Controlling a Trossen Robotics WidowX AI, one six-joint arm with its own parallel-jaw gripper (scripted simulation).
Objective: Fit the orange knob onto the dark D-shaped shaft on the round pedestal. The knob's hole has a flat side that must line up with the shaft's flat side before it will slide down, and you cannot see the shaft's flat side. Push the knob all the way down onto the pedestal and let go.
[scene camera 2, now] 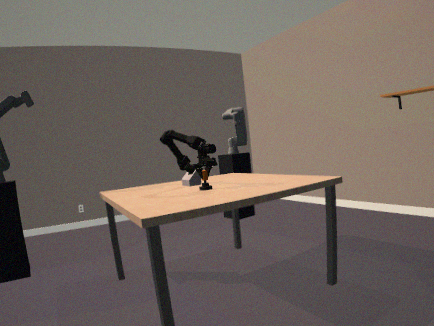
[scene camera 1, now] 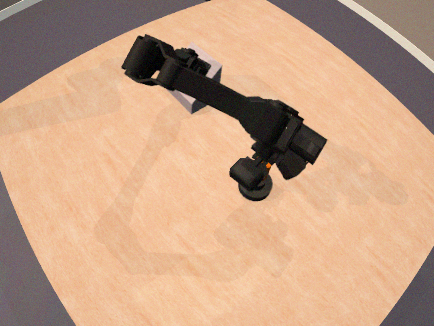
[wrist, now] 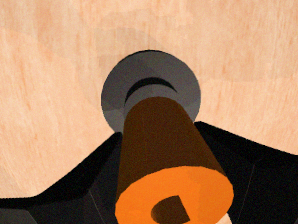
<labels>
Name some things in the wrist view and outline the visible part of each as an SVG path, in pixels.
The gripper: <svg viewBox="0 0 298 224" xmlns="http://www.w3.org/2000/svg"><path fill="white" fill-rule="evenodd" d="M122 133L113 133L108 140L98 145L96 151L86 156L81 161L81 164L76 165L73 171L69 171L68 175L63 176L63 179L56 181L52 186L48 186L48 189L45 189L44 192L37 193L37 196L21 198L0 197L0 224L120 224L114 209L116 209L118 171L120 171ZM194 121L194 127L204 137L205 143L208 144L210 151L214 153L214 157L220 163L223 172L225 172L227 179L231 183L231 188L234 190L233 202L231 202L233 205L227 210L231 224L298 224L298 155L294 155L294 153L291 155L291 153L283 152L281 149L266 147L266 145L255 143L255 141L246 139L246 137L237 136L235 133L226 131L226 129L213 127L213 125L204 123L204 121Z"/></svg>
An orange knob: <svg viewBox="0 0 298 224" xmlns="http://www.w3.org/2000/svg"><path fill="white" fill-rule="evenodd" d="M138 101L130 109L128 115L126 115L124 131L122 131L120 171L118 171L116 209L114 209L118 222L120 224L217 224L225 216L230 206L233 205L231 202L233 202L234 190L231 188L231 183L227 179L225 172L223 172L220 163L214 157L214 153L210 151L208 144L205 143L204 137L200 135L200 132L194 127L192 120L189 119L188 112L176 100L169 99L169 97L148 97L148 99Z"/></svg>
</labels>
